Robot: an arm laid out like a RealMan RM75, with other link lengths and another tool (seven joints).
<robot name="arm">
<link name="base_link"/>
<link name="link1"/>
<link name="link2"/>
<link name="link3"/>
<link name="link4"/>
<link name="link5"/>
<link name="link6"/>
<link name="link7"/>
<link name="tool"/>
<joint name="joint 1" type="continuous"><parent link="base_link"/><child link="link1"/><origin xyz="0.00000 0.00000 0.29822"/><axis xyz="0 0 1"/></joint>
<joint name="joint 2" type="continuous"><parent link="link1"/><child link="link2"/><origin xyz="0.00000 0.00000 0.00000" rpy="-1.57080 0.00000 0.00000"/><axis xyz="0 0 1"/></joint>
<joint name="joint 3" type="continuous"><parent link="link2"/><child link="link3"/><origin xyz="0.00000 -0.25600 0.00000" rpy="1.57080 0.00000 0.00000"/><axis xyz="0 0 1"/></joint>
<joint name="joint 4" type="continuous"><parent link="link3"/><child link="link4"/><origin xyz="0.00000 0.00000 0.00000" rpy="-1.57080 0.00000 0.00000"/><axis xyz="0 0 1"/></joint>
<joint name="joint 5" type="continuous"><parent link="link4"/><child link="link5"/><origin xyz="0.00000 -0.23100 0.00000" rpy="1.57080 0.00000 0.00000"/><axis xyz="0 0 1"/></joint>
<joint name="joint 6" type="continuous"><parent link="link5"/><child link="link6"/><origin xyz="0.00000 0.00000 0.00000" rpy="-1.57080 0.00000 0.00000"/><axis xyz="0 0 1"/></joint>
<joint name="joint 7" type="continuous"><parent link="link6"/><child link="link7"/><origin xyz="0.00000 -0.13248 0.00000" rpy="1.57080 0.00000 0.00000"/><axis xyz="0 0 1"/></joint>
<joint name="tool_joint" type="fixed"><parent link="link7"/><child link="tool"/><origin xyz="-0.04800 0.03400 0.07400" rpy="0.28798 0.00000 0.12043"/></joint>
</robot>
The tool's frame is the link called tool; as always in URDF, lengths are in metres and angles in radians. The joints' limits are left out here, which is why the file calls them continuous.
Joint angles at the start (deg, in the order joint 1, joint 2, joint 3, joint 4, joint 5, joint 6, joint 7):
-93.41 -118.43 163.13 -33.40 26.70 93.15 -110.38
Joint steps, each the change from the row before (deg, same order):
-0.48 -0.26 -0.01 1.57 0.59 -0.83 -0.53
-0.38 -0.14 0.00 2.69 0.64 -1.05 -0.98
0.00 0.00 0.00 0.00 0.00 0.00 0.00
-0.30 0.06 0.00 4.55 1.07 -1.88 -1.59
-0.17 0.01 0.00 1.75 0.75 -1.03 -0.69
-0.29 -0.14 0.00 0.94 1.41 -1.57 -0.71
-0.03 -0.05 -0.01 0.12 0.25 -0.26 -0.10
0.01 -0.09 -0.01 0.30 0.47 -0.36 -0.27
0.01 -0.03 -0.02 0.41 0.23 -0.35 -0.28
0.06 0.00 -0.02 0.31 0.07 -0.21 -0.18
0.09 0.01 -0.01 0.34 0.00 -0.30 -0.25
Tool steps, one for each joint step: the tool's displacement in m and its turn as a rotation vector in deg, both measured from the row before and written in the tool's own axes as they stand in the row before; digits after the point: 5 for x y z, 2 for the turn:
0.00314 0.00521 0.00459 -0.54 -0.58 0.87
0.00357 0.00819 0.00636 -1.16 -0.81 0.91
0.00000 0.00000 0.00000 0.00 0.00 0.00
0.00399 0.01160 0.00982 -1.62 -1.28 1.27
0.00117 0.00337 0.00417 -0.21 -0.71 0.57
-0.00023 -0.00117 0.00413 1.10 -1.06 0.46
-0.00022 -0.00016 0.00080 0.19 -0.18 0.07
-0.00089 0.00040 0.00149 0.16 -0.43 0.05
0.00007 0.00077 0.00138 0.03 -0.21 0.00
0.00001 0.00070 0.00097 -0.06 -0.08 -0.06
0.00021 0.00060 0.00118 -0.02 -0.02 -0.16

